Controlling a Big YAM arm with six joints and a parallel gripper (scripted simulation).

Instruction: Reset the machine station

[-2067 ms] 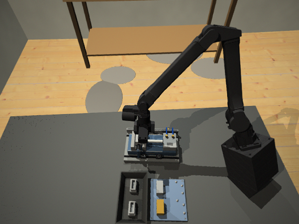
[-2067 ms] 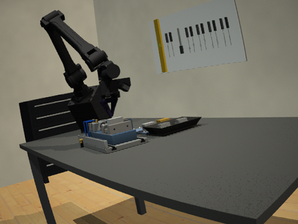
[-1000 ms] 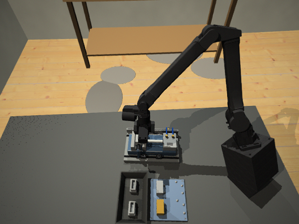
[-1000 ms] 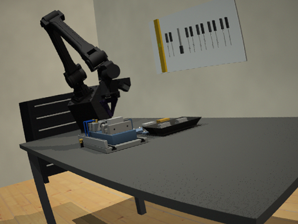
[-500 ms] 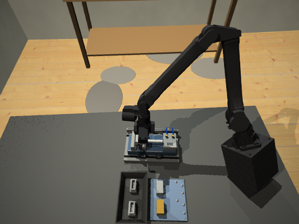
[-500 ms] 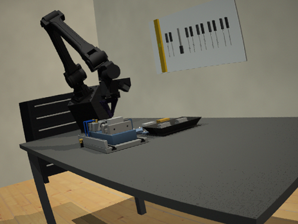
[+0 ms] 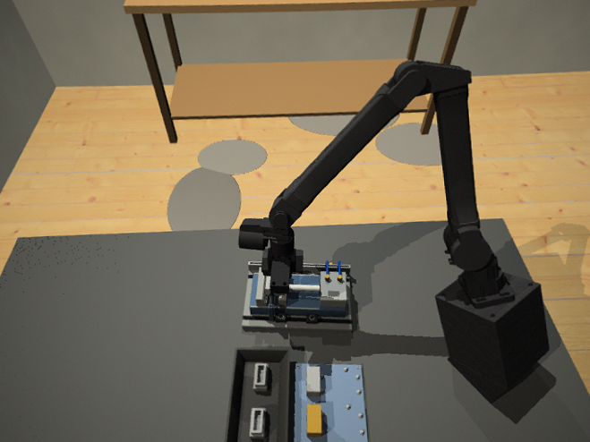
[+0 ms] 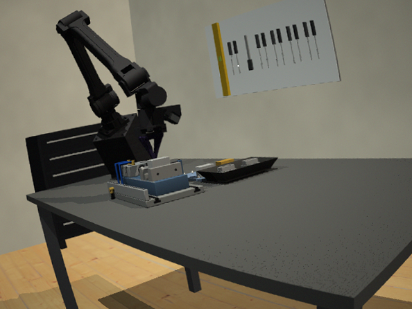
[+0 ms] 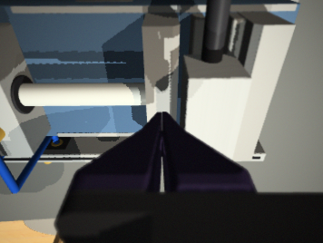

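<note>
My hand is 30 mm short of the gray aluminum blank, 20 mm above it and 10 mm to the left of it. From my hand the other things lie so: moving jaw (50 mm below); fixed jaw (60 mm ahead, 50 mm below, 10 mm to the right); work stop rod (40 mm to the left, 40 mm ahead, 30 mm below).
</note>
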